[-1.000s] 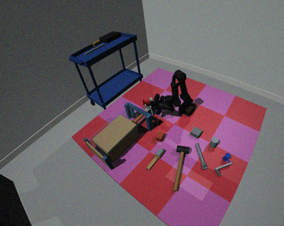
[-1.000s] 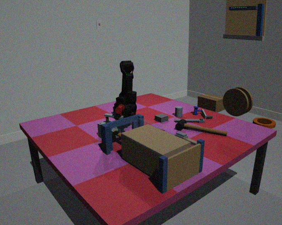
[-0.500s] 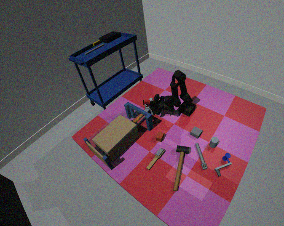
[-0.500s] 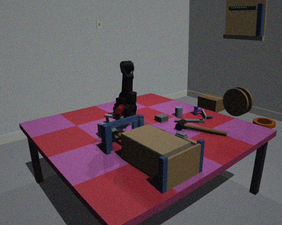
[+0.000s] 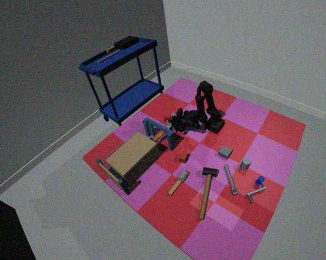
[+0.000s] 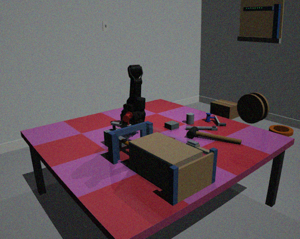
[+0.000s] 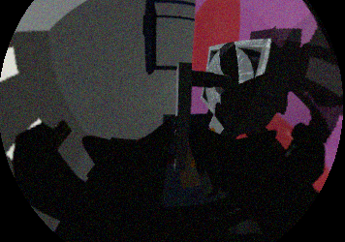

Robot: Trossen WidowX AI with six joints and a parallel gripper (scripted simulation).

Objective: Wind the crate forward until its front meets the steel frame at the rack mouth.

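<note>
The red-knobbed winch handle is 10 mm to the left of my gripper tip and 10 mm ahead of it. From my gripper tip the other things lie so: frame: 110 mm ahead, 30 mm below, 10 mm to the right; red knob: 40 mm ahead, 30 mm to the left, 30 mm above; grey winch: 110 mm below, 60 mm behind, 20 mm to the right.
</note>
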